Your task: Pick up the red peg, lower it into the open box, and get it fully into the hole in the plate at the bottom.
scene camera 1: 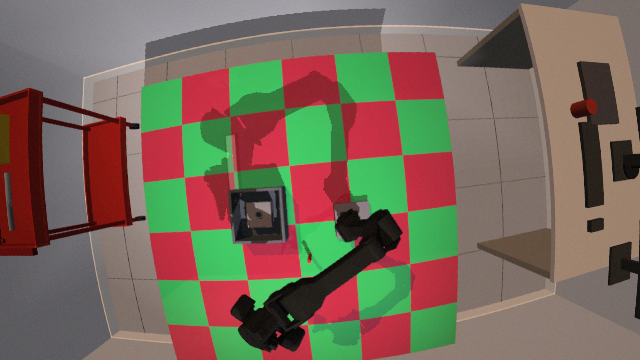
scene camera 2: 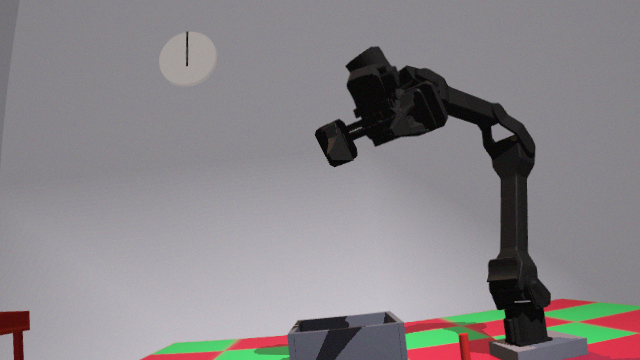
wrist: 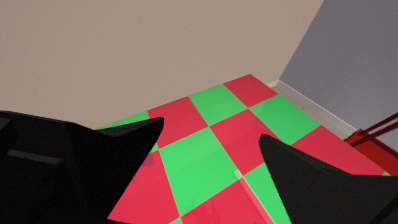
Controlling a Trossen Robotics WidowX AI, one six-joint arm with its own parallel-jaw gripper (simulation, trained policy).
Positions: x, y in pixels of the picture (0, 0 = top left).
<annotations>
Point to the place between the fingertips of the gripper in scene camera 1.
260, 333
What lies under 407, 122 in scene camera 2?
The gripper.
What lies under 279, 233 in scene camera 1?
A grey box.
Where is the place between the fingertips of the gripper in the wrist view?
At 211, 130
</annotations>
